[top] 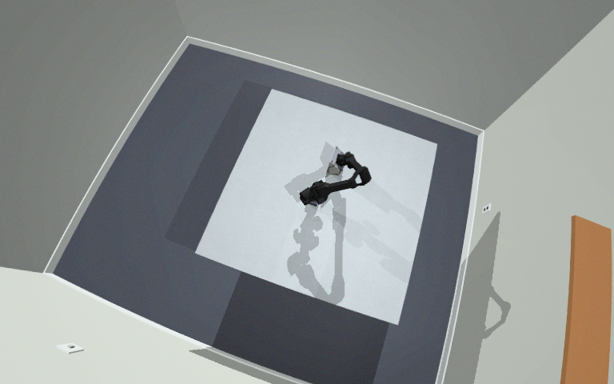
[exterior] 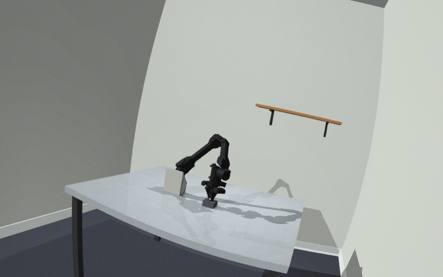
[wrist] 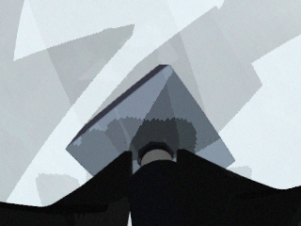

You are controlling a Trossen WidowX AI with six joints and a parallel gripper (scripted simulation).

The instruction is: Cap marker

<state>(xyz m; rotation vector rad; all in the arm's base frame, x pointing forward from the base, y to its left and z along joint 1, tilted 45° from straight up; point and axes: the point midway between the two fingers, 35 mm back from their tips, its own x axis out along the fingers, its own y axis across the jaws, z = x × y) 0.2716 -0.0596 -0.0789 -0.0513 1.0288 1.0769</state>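
Now: the holder block 20 mm below my gripper tip. From my gripper tip the other things lie so: dark cap 50 mm above.
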